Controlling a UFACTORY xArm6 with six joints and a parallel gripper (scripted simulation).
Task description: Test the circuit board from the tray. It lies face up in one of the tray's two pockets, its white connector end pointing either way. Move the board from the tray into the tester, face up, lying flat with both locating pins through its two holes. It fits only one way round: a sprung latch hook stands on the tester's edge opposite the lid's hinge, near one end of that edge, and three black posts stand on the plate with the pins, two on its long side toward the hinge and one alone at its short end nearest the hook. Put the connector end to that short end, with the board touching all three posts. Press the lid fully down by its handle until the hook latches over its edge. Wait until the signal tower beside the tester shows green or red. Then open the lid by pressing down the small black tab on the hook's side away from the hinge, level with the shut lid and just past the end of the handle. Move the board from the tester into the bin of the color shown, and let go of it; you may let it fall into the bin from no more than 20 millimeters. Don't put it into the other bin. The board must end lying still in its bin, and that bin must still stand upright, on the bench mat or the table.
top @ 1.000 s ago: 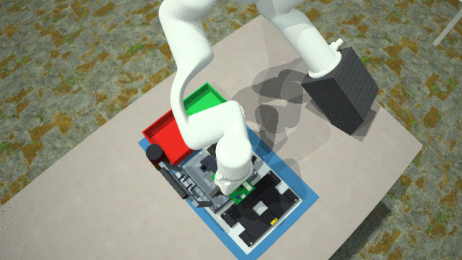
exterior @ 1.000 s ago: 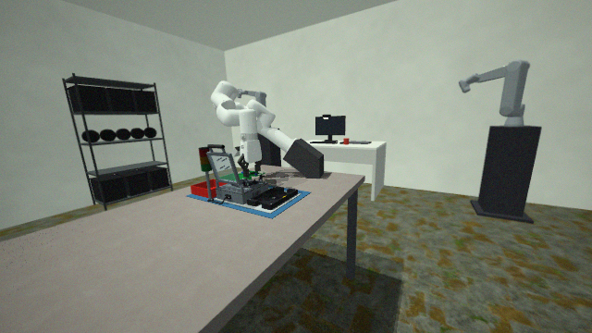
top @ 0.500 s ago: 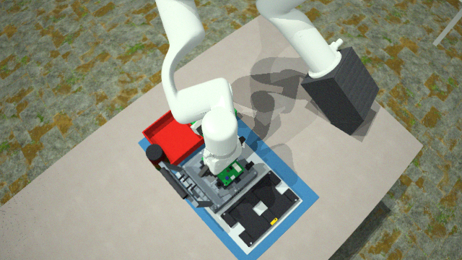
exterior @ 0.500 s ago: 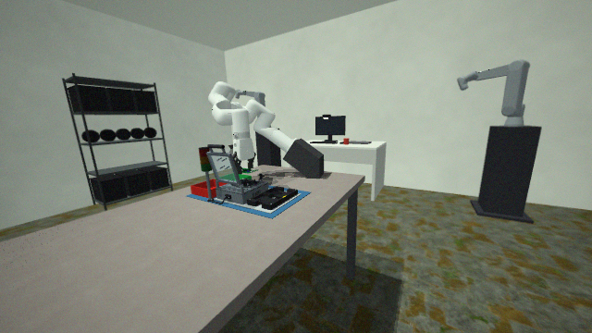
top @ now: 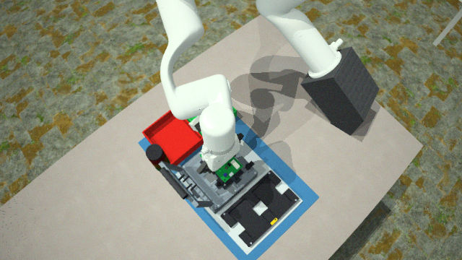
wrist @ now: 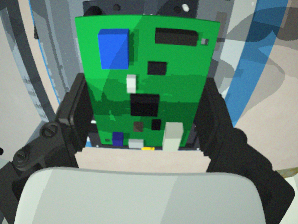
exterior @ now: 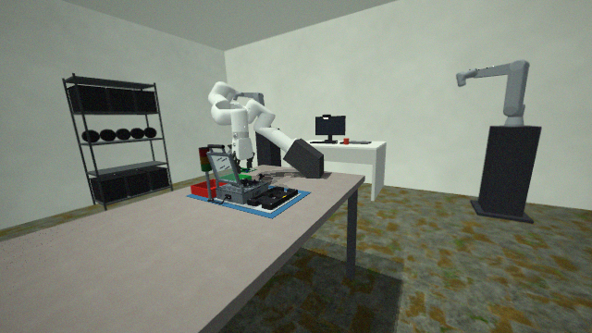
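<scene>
Now: the black latch hook 6 cm behind my hand, 6 cm to the left of it and 5 cm below it. From my hand the other things lie so: green circuit board right at my hand; red bin 5 cm ahead, 20 cm to the right, 12 cm below; tester lid 13 cm ahead, 5 cm above.
</scene>
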